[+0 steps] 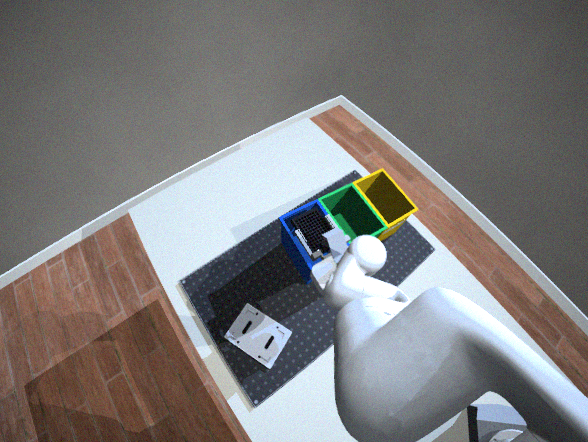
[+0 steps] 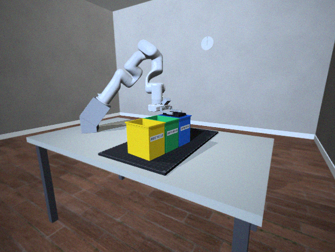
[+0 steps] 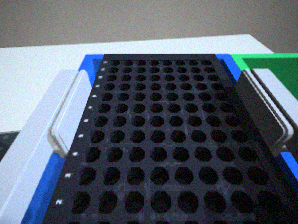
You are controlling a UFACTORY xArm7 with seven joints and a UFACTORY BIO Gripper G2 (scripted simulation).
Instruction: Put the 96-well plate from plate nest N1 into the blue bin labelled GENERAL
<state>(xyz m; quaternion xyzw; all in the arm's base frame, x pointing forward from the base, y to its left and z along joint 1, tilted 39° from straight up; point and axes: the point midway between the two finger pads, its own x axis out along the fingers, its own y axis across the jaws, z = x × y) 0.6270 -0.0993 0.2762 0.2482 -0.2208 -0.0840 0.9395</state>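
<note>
Right now the blue general bin is 11 cm below my hand. From my hand the other things lie so: black 96-well plate: 1 cm below; yellow bin: 26 cm to the right, 11 cm below, 1 cm behind; green bin: 13 cm to the right, 11 cm below, 1 cm behind.
</note>
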